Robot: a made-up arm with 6 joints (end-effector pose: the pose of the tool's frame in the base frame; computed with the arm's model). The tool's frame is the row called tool.
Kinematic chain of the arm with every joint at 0, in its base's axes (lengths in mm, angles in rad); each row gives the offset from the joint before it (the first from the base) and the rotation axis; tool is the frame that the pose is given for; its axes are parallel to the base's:
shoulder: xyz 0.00 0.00 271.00 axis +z
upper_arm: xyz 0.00 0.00 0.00 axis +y
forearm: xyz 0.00 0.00 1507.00 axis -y
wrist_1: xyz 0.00 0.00 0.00 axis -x
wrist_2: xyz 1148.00 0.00 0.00 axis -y
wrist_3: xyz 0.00 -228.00 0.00 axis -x
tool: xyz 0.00 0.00 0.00
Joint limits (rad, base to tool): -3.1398..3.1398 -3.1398..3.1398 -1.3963..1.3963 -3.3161..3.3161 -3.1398..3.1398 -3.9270..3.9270
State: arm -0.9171 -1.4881 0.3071 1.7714 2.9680 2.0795
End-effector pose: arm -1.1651 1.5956 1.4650 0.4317 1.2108 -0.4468
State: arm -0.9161 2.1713 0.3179 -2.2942 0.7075 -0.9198
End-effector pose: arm 0.5819 -0.5102 -1.6353 -0.7321 0.9417 2.4289
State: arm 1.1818 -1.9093 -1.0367 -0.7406 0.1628 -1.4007
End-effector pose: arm -0.0588 -0.5872 0.5510 2.3475 0.6153 1.6131
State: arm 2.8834 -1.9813 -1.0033 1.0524 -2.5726 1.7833
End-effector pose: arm 0.9035 -0.1218 0.7324 2.3988 0.8905 -1.4009
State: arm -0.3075 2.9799 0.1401 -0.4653 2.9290 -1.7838
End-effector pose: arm -0.9041 0.0733 -1.4599 1.2952 -0.3604 -0.2665
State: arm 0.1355 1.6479 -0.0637 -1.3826 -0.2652 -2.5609
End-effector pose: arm 1.1152 0.1090 -0.9503 -1.4876 0.4887 2.0273
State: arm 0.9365 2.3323 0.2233 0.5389 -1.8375 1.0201
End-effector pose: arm 0.5148 0.3696 -1.8145 0.8796 -1.5054 -0.4777
